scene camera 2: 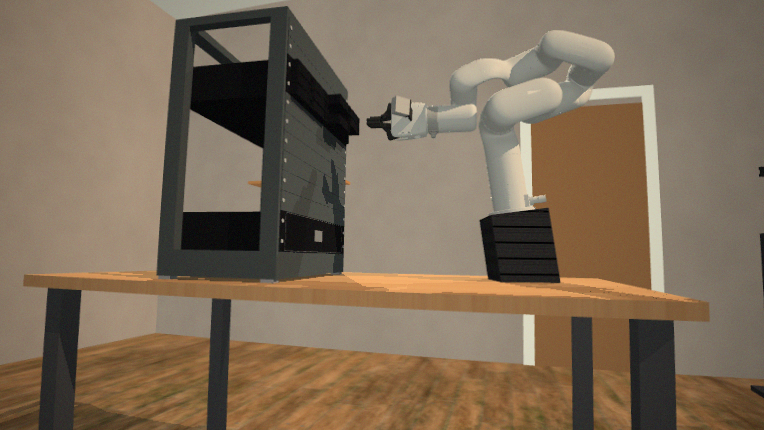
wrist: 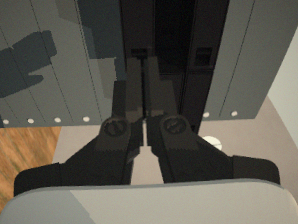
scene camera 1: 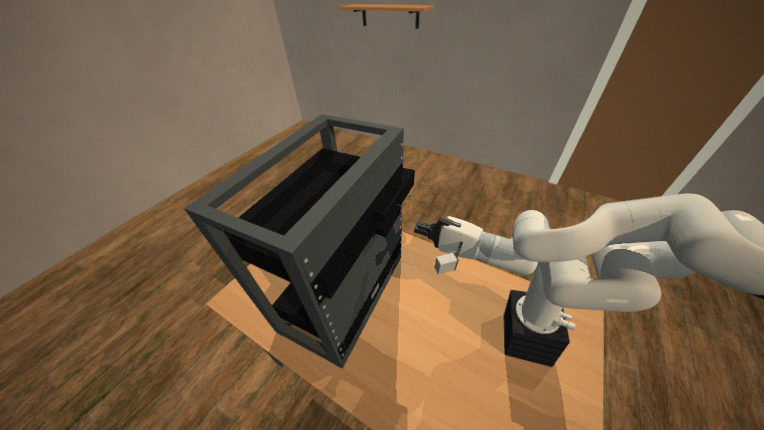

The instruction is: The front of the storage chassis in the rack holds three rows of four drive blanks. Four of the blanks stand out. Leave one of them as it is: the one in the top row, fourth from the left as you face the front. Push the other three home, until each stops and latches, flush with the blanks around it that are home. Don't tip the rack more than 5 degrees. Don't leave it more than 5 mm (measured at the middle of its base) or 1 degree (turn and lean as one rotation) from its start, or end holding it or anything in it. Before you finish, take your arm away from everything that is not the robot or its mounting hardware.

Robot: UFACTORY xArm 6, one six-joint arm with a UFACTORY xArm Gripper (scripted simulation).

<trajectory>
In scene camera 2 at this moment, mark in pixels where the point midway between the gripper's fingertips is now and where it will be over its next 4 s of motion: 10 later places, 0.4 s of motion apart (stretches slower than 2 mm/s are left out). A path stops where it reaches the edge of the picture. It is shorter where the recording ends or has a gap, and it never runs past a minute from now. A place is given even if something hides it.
My gripper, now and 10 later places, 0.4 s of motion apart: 367, 122; 366, 118; 363, 116; 362, 116; 360, 117; 356, 119; 351, 122; 348, 124; 347, 124; 344, 124; 342, 124
</trajectory>
